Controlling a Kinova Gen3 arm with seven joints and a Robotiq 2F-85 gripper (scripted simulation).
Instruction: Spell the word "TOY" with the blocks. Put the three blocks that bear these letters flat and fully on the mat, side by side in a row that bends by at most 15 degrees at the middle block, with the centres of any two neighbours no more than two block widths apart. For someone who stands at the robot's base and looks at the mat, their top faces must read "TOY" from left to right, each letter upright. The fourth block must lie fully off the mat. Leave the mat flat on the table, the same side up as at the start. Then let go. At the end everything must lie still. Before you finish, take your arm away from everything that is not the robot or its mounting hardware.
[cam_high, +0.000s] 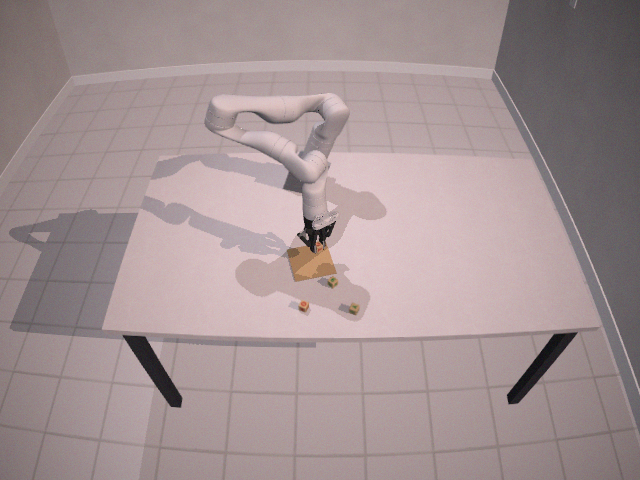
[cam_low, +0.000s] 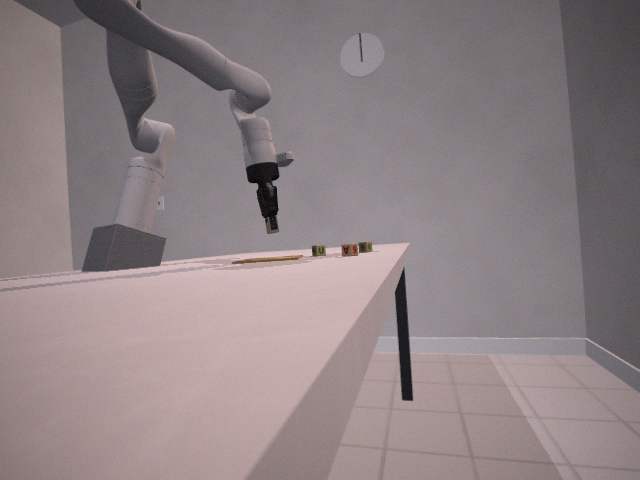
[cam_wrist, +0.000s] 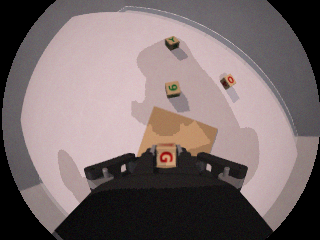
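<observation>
My gripper is now 10 mm short of the mat, 20 mm to the left of it and 80 mm above it.
</observation>
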